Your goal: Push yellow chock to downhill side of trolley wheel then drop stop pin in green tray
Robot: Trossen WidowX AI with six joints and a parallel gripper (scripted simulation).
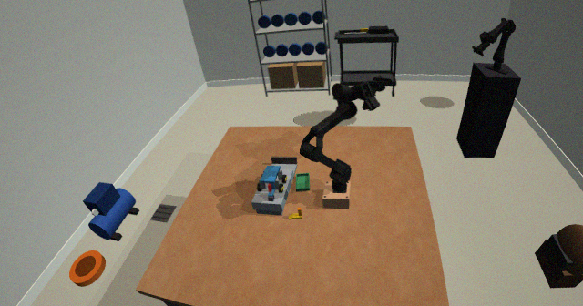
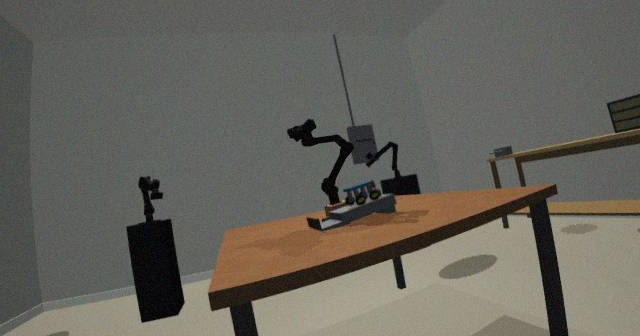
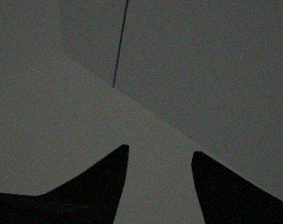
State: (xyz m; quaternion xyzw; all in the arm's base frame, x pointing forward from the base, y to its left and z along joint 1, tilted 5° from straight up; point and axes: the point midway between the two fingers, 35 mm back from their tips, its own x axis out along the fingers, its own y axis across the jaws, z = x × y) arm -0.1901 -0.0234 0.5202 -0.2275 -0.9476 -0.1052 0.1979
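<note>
Right now my gripper tip is 52 cm short of the red-headed stop pin, 16 cm to the right of it and 48 cm above it. From my gripper tip the other things lie so: blue trolley (54 cm ahead, 6 cm to the left, 50 cm below); green tray (41 cm ahead, 4 cm to the right, 62 cm below); yellow chock (40 cm ahead, 20 cm to the left, 59 cm below).
</note>
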